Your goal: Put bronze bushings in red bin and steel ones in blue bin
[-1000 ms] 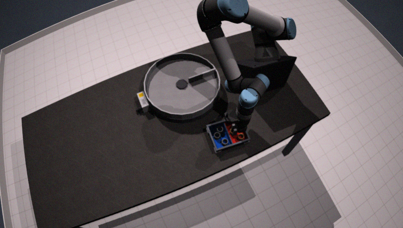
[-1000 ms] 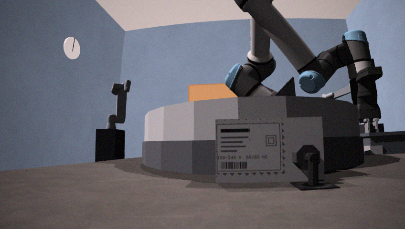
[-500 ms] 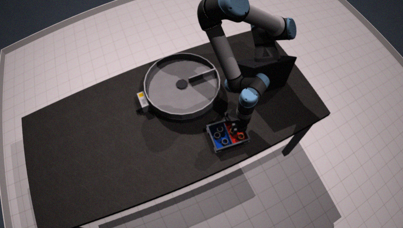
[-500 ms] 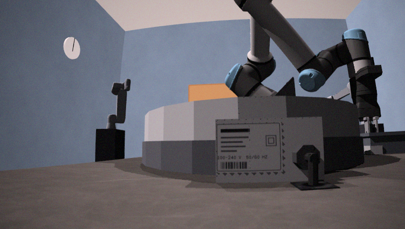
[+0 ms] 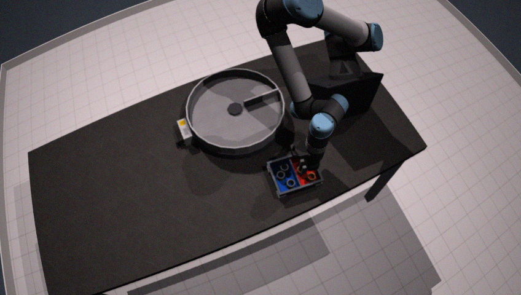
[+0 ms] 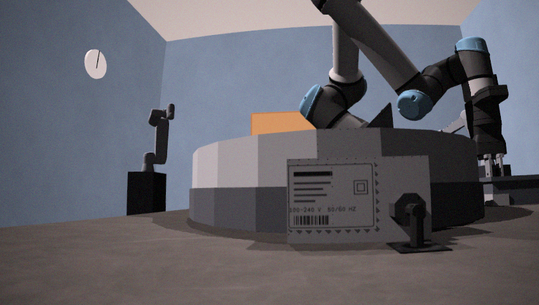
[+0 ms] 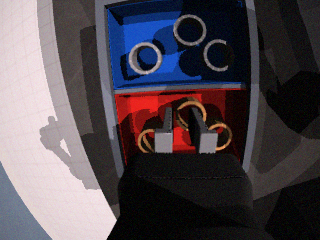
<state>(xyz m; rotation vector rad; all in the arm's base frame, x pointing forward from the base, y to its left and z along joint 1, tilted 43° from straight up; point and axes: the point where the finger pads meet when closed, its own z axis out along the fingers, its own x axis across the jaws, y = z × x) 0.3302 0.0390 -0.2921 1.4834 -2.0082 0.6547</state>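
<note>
Now: the red bin 3 cm ahead of my hand, 1 cm to the right of it and 3 cm below it. Round my hand: grey turntable: 11 cm ahead, 38 cm to the right.
</note>
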